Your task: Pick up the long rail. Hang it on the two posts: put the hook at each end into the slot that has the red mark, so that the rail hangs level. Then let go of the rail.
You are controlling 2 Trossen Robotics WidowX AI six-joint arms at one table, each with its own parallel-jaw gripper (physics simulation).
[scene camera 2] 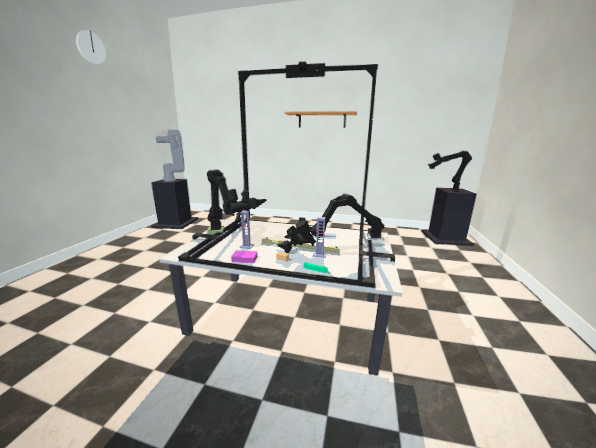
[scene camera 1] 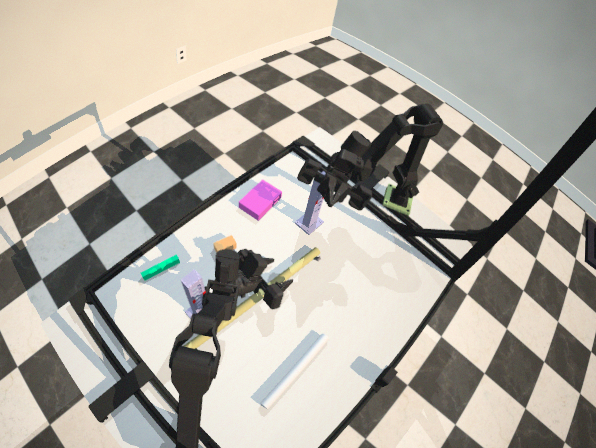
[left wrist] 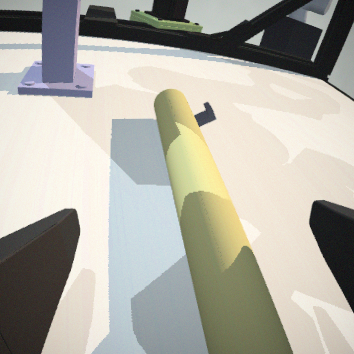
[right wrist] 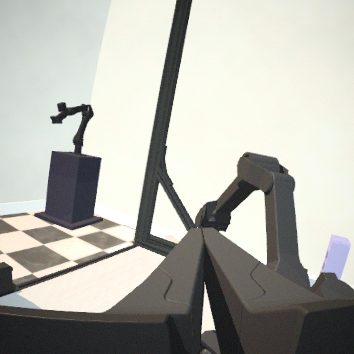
My left gripper (scene camera 1: 283, 270) is open and touches a long yellow rail (scene camera 1: 290, 271). My right gripper (scene camera 1: 330, 205) is shut and holds nothing. The table carries a magenta block (scene camera 1: 263, 196) and a grey cylinder (scene camera 1: 268, 401).
My left gripper is seen too in the left wrist view (left wrist: 197, 216). My right gripper also shows in the right wrist view (right wrist: 201, 238). The left wrist view misses the magenta block: it is out of frame. The right wrist view misses the magenta block: it is out of frame.
